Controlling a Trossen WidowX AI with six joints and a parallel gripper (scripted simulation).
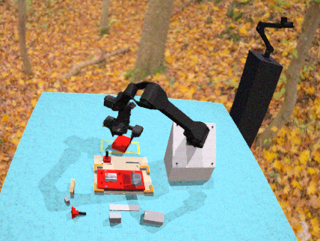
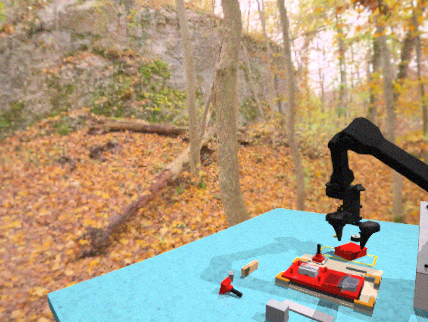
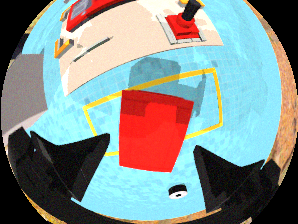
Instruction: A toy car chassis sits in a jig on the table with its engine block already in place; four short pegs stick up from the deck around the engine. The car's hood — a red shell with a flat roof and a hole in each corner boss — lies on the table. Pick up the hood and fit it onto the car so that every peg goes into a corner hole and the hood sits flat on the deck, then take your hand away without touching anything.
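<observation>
Right now my gripper tip is 20 mm above the red hood. The rest, counted from my gripper tip: wooden stick 320 mm to the left, 200 mm ahead, 20 mm below; then small grey piece 400 mm to the left, 210 mm ahead, 20 mm below.
</observation>
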